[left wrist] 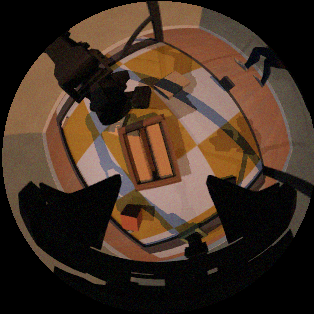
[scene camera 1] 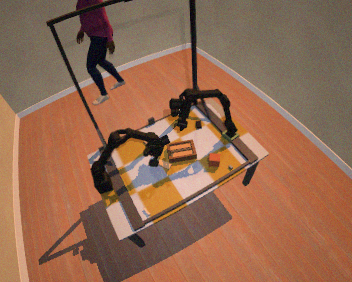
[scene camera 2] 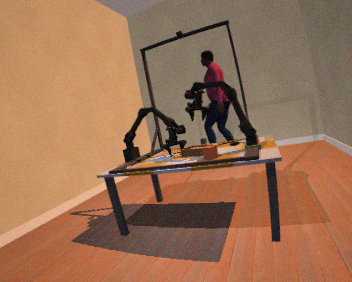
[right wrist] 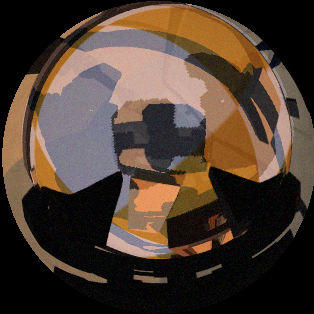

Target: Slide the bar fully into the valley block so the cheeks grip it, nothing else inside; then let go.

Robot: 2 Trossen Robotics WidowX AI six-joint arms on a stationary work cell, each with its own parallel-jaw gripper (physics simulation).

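Pixels of known places: left gripper, between the fingertips: (left wrist: 165, 179) (scene camera 2: 197, 120); right gripper, between the fingertips: (scene camera 1: 158, 161) (right wrist: 166, 173); left arm's base, origin of its link: (left wrist: 193, 237) (scene camera 1: 230, 133) (scene camera 2: 252, 144); right arm's base, origin of its link: (scene camera 1: 100, 178) (scene camera 2: 130, 148).
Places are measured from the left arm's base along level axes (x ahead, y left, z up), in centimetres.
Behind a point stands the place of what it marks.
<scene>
An orange-topped block (right wrist: 154, 195) {x 56.5, y -14.4, z -1.4 cm} with a paler stepped lower part lies between and below my right fingers in the right wrist view; its pale part (scene camera 1: 166, 164) {x 54.1, y -9.9, z -1.4 cm} shows beside the tray in scene camera 1. I cannot tell whether it is the valley block or the bar, or whether they are joined. A flat tan piece (left wrist: 175, 84) {x 50.6, y -33.8, z -0.9 cm} (right wrist: 269, 117) {x 51.2, y -30.8, z -0.9 cm} lies farther back. My right gripper (scene camera 1: 155, 163) {x 56.7, y -16.5, z -2.5 cm} (right wrist: 166, 173) {x 56.7, y -16.5, z -2.5 cm} is open and empty, low over the table near the orange-topped block. My left gripper (scene camera 1: 181, 126) {x 35.2, y -15.0, z 20.6 cm} (scene camera 2: 197, 116) {x 35.2, y -15.0, z 20.6 cm} (left wrist: 165, 179) {x 35.2, y -15.0, z 20.6 cm} is open and empty, high above the table.
A brown two-compartment tray (scene camera 1: 182, 159) {x 43.0, y -5.8, z -1.0 cm} (left wrist: 160, 183) {x 30.8, y -8.6, z 2.1 cm} stands mid-table, close to the right gripper. A red-orange block (scene camera 1: 214, 160) {x 28.7, y 11.5, z 4.1 cm} (left wrist: 131, 220) {x 27.2, y 7.7, z 4.5 cm} stands beyond it. A small dark block (scene camera 1: 198, 124) {x 12.2, y -24.6, z -1.3 cm} lies near the left gripper. A person (scene camera 1: 97, 47) (scene camera 2: 215, 95) is beyond the table.
</scene>
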